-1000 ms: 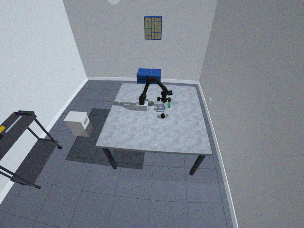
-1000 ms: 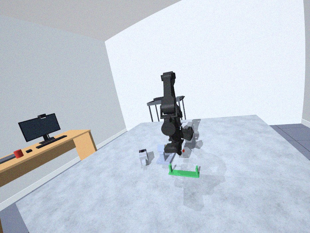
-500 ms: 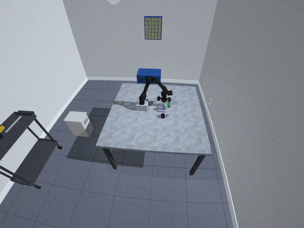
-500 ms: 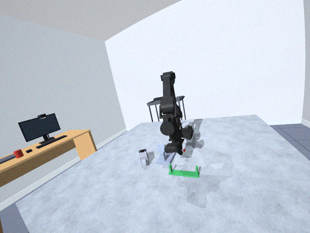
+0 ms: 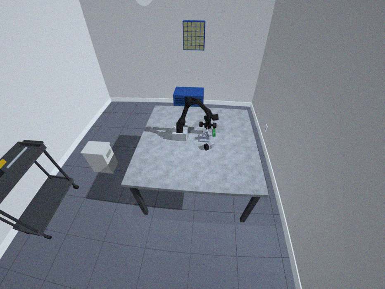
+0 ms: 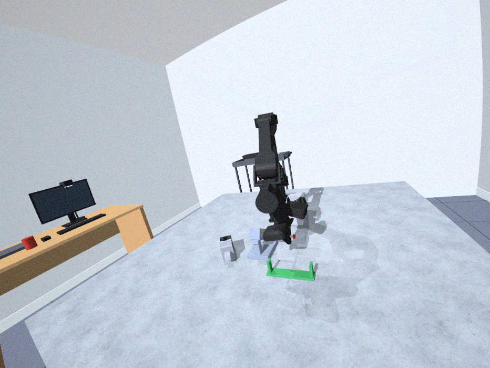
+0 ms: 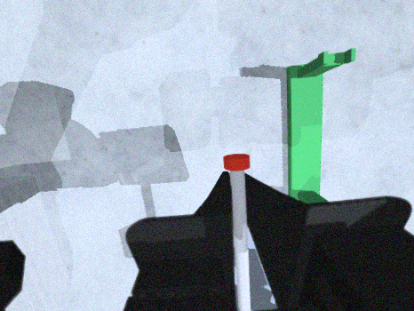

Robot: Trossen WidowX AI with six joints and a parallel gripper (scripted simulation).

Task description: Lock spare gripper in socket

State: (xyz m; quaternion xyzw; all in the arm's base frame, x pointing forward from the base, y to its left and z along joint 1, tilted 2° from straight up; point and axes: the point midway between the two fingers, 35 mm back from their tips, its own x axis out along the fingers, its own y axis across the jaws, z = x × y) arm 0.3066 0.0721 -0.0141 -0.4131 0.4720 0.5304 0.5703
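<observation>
My gripper tip is 8 cm short of the green cradle, 1 cm to the right of it and 3 cm above it. From my gripper tip the other things lie so: spare gripper: 1 cm ahead, 23 cm to the right, 3 cm below; then mount: 2 cm behind, 11 cm to the right.
</observation>
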